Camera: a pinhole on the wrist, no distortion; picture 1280 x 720 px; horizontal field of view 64.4 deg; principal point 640.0 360.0 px. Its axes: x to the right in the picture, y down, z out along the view. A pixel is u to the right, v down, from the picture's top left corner.
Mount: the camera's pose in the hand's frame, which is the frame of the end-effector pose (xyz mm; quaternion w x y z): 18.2 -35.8 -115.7 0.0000 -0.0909 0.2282 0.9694
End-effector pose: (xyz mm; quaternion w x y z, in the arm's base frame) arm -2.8 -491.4 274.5 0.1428 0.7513 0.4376 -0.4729
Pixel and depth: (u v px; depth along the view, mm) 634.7 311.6 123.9
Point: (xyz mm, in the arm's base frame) 21.4 -501.0 276.7
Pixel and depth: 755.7 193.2 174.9
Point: 31.8 -559.7 276.0
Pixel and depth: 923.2 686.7 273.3
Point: -106.5 -644.3 287.7
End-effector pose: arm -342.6 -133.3 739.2 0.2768 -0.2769 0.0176 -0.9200
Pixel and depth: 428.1 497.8 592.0
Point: -45.2 -228.8 1116.6
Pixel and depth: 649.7 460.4 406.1
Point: -113.8 -162.7 908.5
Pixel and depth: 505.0 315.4 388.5
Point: -148.6 -236.3 903.7
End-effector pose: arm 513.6 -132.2 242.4 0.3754 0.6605 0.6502 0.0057
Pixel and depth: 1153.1 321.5 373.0
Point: 678.0 -400.0 297.3
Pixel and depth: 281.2 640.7 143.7
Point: 533.5 -115.6 193.1
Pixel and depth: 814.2 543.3 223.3
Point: 571.4 -226.0 218.3
